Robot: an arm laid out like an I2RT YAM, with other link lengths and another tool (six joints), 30 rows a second.
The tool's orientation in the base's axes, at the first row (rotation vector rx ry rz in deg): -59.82 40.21 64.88
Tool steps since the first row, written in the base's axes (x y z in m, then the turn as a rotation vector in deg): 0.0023 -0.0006 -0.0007 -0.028 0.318 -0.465; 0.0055 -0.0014 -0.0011 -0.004 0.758 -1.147; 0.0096 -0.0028 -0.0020 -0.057 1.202 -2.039; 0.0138 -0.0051 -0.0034 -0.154 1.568 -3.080; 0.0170 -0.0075 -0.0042 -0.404 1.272 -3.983; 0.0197 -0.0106 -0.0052 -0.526 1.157 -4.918; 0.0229 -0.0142 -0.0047 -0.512 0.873 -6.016; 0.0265 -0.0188 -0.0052 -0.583 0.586 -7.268; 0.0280 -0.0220 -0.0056 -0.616 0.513 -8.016; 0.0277 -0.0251 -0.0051 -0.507 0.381 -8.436; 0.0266 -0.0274 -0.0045 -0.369 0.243 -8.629; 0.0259 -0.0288 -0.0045 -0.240 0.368 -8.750
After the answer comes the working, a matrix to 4 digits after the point.
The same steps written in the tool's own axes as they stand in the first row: 0.0011 -0.0020 -0.0009 0.518 0.189 0.118; 0.0021 -0.0050 -0.0020 1.288 0.403 0.264; 0.0036 -0.0087 -0.0038 2.219 0.754 0.337; 0.0053 -0.0125 -0.0067 3.238 1.186 0.284; 0.0060 -0.0154 -0.0094 3.839 1.674 -0.320; 0.0066 -0.0179 -0.0128 4.576 2.064 -0.776; 0.0057 -0.0214 -0.0161 5.433 2.361 -1.457; 0.0055 -0.0250 -0.0207 6.398 2.785 -2.194; 0.0051 -0.0265 -0.0239 7.014 3.037 -2.545; 0.0034 -0.0266 -0.0265 7.365 3.050 -2.832; 0.0017 -0.0259 -0.0284 7.524 2.967 -3.040; 0.0010 -0.0253 -0.0296 7.716 2.890 -2.977
The tool's axes in the first row as the columns of a matrix, in the base's axes (rounded; the answer above uses it unrounded):
0.3052 -0.9509 -0.0513
0.3772 0.0713 0.9234
-0.8744 -0.3012 0.3805

